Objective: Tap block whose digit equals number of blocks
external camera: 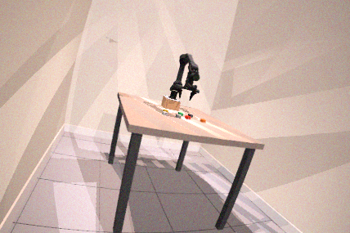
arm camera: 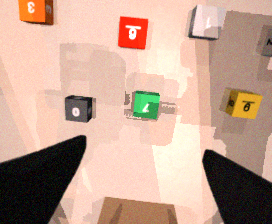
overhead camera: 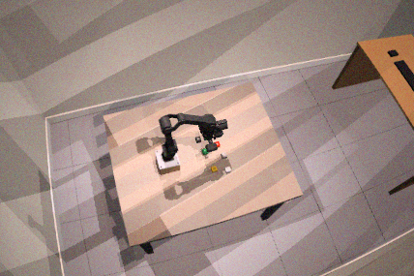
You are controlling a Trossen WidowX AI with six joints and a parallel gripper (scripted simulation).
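Now: gripper tip 11 cm above the green block marked 7. Round my gripper tip: yellow block (13 cm to the right, 11 cm below); dark grey block marked 0 (1 cm behind, 9 cm to the left, 11 cm below); red block (9 cm ahead, 2 cm to the left, 11 cm below).
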